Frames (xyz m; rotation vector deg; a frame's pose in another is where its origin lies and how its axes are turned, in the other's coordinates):
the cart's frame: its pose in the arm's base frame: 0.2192 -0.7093 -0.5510 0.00 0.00 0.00
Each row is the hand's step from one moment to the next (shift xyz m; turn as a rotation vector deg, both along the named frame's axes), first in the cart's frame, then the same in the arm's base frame.
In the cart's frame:
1: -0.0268 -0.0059 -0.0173 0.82 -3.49 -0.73
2: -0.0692 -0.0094 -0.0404 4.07 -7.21 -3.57
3: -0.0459 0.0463 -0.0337 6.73 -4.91 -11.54
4: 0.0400 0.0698 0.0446 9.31 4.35 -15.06
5: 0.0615 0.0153 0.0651 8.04 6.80 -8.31
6: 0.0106 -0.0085 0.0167 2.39 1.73 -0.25
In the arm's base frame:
1: -0.0268 -0.0059 -0.0173 0.82 -3.49 -0.73
2: -0.0692 -0.0094 -0.0404 4.07 -7.21 -3.57
3: -0.0459 0.0463 -0.0337 6.73 -4.91 -11.54
4: 0.0400 0.0698 0.0446 9.31 4.35 -15.06
5: 0.0615 0.0153 0.0651 8.04 6.80 -8.31
6: 0.0106 -0.0085 0.0167 2.39 1.73 -0.25

